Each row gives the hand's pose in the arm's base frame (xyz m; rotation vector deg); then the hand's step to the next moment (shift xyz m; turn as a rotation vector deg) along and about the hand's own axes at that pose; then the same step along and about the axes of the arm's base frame.
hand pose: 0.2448 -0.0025 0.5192 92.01 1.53 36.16
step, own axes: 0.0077 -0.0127 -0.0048 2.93 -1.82 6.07
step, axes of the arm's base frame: 0.0089 0.0092 -0.0089 5.58 -4.15 -0.58
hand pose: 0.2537 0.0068 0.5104 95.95 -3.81 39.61
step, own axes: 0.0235 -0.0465 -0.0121 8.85 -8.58 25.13
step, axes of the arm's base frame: 0.0335 0.0298 -0.0291 20.86 -18.02 -4.86
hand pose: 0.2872 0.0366 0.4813 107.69 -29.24 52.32
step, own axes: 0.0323 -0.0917 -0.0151 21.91 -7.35 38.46
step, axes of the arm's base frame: 0.0768 0.0568 -0.0237 33.31 -29.97 2.35
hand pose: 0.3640 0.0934 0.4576 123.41 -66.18 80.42
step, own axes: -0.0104 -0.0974 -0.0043 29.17 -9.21 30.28
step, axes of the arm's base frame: 0.0702 0.0679 0.0080 31.12 -26.85 12.77
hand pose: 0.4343 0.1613 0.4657 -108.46 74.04 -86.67
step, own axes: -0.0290 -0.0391 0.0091 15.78 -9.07 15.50
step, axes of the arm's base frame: 0.0247 0.0416 0.0109 17.71 -12.29 10.33
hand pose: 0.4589 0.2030 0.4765 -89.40 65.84 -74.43
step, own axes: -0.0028 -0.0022 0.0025 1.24 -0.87 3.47
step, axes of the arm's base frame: 0.0026 0.0034 0.0009 3.64 -0.88 0.59
